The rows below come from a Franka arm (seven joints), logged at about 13 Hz.
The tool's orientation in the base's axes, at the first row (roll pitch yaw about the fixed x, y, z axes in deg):
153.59 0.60 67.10
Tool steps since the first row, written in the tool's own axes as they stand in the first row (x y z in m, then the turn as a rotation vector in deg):
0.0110 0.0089 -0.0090 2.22 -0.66 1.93
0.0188 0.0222 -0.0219 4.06 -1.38 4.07
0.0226 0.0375 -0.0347 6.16 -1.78 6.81
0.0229 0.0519 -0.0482 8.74 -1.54 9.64
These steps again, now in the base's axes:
0.0080 0.0087 0.0119 1.10 1.92 -2.05
0.0168 0.0137 0.0293 2.09 3.48 -4.30
0.0257 0.0142 0.0475 3.69 5.05 -6.96
0.0323 0.0120 0.0660 6.04 6.83 -9.41

